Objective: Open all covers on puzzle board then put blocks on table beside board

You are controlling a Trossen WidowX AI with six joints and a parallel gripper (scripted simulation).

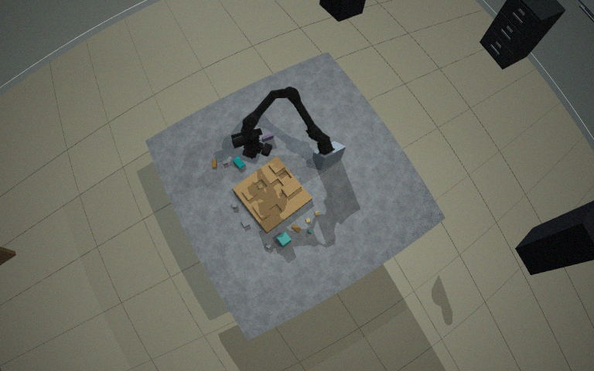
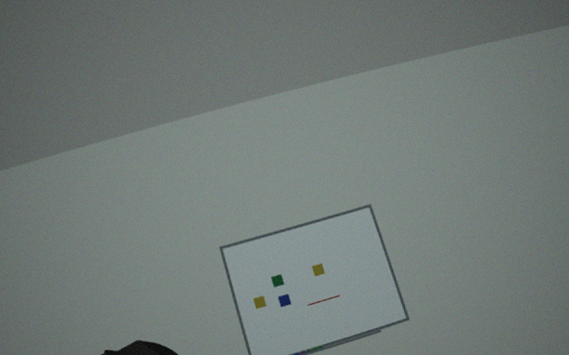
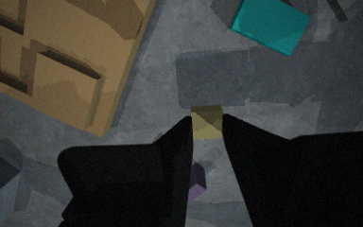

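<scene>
Now: the tan puzzle board 210 mm to the left of my gripper tip, 60 mm below it and 40 mm ahead of it. The rest, counted from my gripper tip: tiny teal cube: 500 mm to the left, 60 mm below, 20 mm behind; purple block: 120 mm behind, 60 mm below, 50 mm to the right; orange block: 450 mm to the left, 70 mm below, 30 mm ahead.
</scene>
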